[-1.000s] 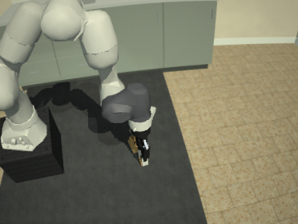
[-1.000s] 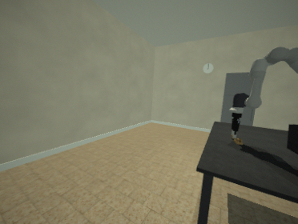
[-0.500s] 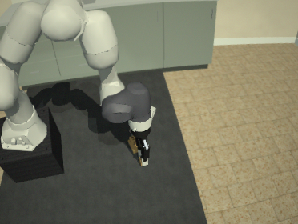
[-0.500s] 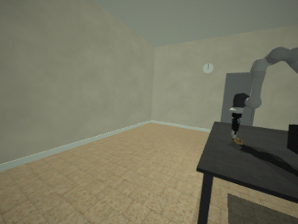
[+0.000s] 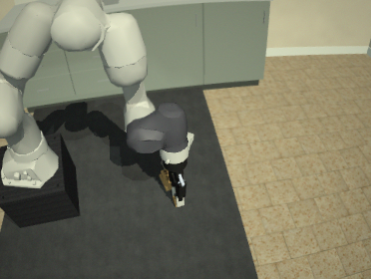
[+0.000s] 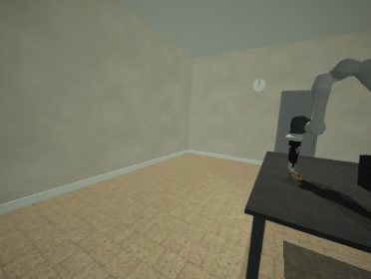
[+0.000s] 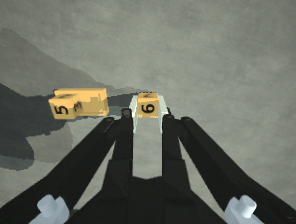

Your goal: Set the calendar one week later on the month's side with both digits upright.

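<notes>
Now: hand 30 mm above the orange calendar cube. Also, from my hand: orange calendar tray: 110 mm to the left, 40 mm below, 20 mm behind.
</notes>
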